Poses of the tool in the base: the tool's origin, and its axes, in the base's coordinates. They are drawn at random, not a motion.
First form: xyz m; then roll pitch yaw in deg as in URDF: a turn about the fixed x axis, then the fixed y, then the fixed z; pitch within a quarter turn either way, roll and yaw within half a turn.
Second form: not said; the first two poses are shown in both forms.
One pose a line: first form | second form
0.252 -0.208 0.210 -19.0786 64.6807 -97.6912 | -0.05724 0.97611 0.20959 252; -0.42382 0.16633 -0.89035 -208; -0.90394 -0.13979 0.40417 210; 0 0 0 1
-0.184 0.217 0.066 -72.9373 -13.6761 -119.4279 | -0.47740 0.14451 0.86672 -184; -0.84628 -0.34103 -0.40928 217; 0.23643 -0.92888 0.28510 66; 0 0 0 1
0.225 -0.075 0.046 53.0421 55.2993 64.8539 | 0.24191 -0.26509 0.93339 225; 0.51534 0.85017 0.10790 -75; -0.82214 0.45491 0.34227 46; 0 0 0 1
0.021 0.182 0.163 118.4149 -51.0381 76.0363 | 0.15173 0.29676 0.94282 21; 0.61022 -0.77850 0.14684 182; 0.77756 0.55305 -0.29922 163; 0 0 0 1
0.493 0.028 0.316 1.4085 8.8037 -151.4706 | -0.86822 0.47416 -0.14616 493; -0.47198 -0.88010 -0.05148 28; -0.15305 0.02429 0.98792 316; 0 0 0 1
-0.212 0.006 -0.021 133.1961 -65.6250 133.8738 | -0.28604 0.95366 0.09340 -212; 0.29751 -0.00427 0.95471 6; 0.91086 0.30087 -0.28250 -21; 0 0 0 1
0.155 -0.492 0.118 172.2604 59.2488 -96.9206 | -0.06161 -0.99762 -0.03108 155; -0.50759 0.00450 0.86159 -492; -0.85940 0.06886 -0.50665 118; 0 0 0 1
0.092 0.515 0.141 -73.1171 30.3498 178.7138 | -0.86274 0.47686 -0.16818 92; 0.01937 -0.30120 -0.95337 515; -0.50528 -0.82576 0.25062 141; 0 0 0 1
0.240 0.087 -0.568 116.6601 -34.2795 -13.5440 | 0.80332 -0.59443 0.03640 240; -0.19351 -0.31834 -0.92802 87; 0.56323 0.73845 -0.37076 -568; 0 0 0 1
